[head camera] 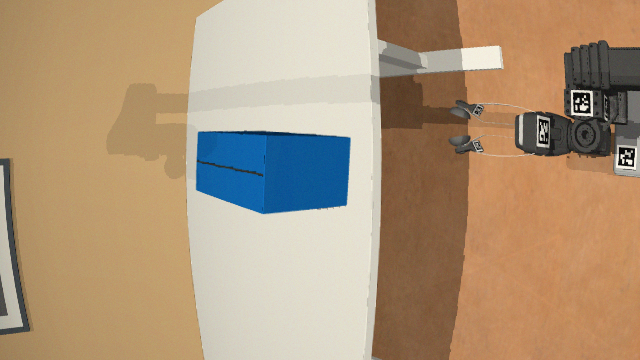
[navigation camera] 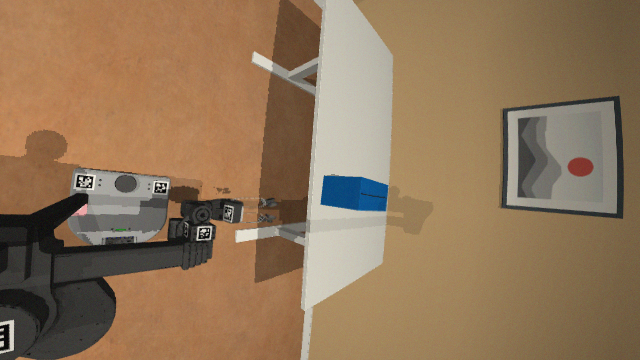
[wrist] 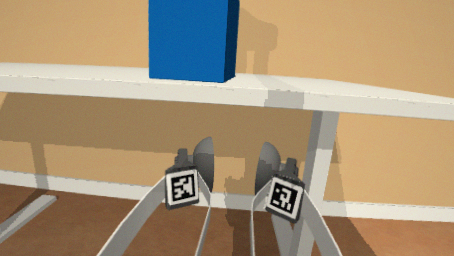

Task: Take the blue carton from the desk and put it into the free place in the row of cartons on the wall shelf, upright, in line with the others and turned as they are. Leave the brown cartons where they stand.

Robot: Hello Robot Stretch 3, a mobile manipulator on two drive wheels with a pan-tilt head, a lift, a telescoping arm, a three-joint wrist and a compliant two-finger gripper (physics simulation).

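Pixels of known places: gripper, between the fingertips: (head camera: 450, 125) (navigation camera: 275, 210) (wrist: 236, 157); robot's base, origin of its link: (navigation camera: 126, 182).
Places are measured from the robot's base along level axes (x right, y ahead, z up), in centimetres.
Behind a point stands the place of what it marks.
Observation:
The blue carton (head camera: 306, 172) {x 60.7, y 6.4, z 81.8 cm} (navigation camera: 341, 192) {x 60.7, y 6.4, z 82.0 cm} (wrist: 189, 40) {x 60.7, y 6.1, z 78.1 cm} stands on the white desk (head camera: 285, 280) {x 78.5, y 31.8, z 72.0 cm} (navigation camera: 350, 120) {x 76.9, y 42.1, z 72.1 cm} (wrist: 100, 82) {x 54.8, y 17.0, z 71.6 cm}. A thin dark line runs across one of its faces. My gripper (head camera: 459, 126) {x 42.1, y -2.3, z 67.6 cm} (navigation camera: 268, 210) {x 42.1, y -2.3, z 67.6 cm} (wrist: 236, 157) {x 42.1, y -2.3, z 67.6 cm} is open, with a gap between its two fingertips and nothing in it. It is in front of the desk's front edge, apart from the carton. In the wrist view the fingertips show below the desk top, and the carton stands above them and a little to the left. The wall shelf and the brown cartons do not show in these views.
A white desk leg with a foot (head camera: 480, 59) (navigation camera: 255, 235) (wrist: 320, 150) {x 91.0, y -26.9, z 52.2 cm} stands close to the gripper, to its right in the wrist view. Another desk foot (navigation camera: 265, 61) (wrist: 30, 215) stands farther along. A framed picture (navigation camera: 562, 157) {x 133.3, y 32.9, z 160.1 cm} hangs on the wall behind the desk.

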